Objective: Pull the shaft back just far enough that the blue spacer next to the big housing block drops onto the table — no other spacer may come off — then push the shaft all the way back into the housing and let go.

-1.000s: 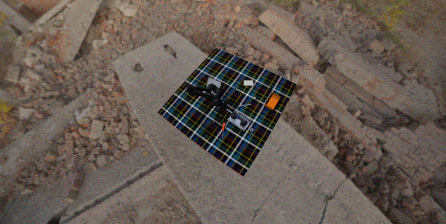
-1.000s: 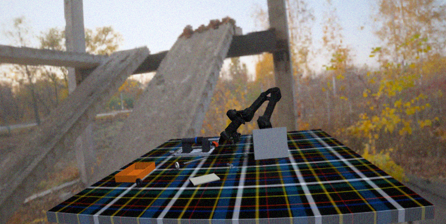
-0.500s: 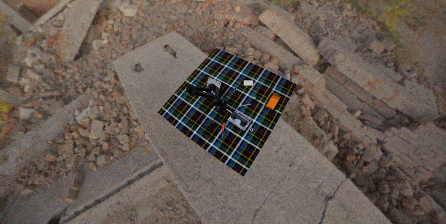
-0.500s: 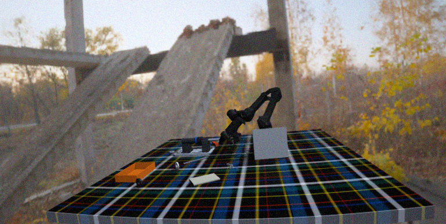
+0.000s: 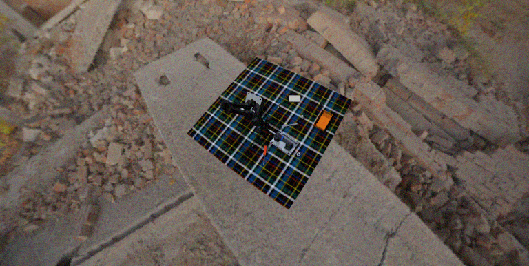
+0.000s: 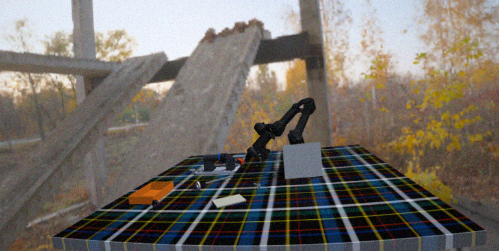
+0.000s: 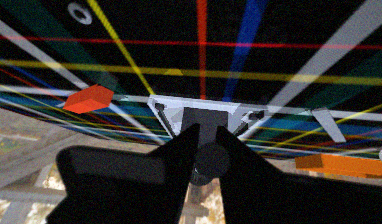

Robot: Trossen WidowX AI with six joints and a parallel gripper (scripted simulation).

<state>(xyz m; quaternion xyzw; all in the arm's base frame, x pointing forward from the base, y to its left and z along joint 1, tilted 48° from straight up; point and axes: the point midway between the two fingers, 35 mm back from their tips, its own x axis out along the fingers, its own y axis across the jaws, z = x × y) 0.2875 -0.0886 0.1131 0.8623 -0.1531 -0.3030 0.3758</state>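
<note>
Now: gripper tip 6 cm short of the shaft and 2 cm below it. From my gripper tip the other things lie so: orange tray 37 cm ahead, 40 cm to the left, 5 cm below; then pale flat pad 1 cm behind, 47 cm to the left, 5 cm below; then blue spacer 15 cm ahead, 1 cm to the right, 2 cm above.
</note>
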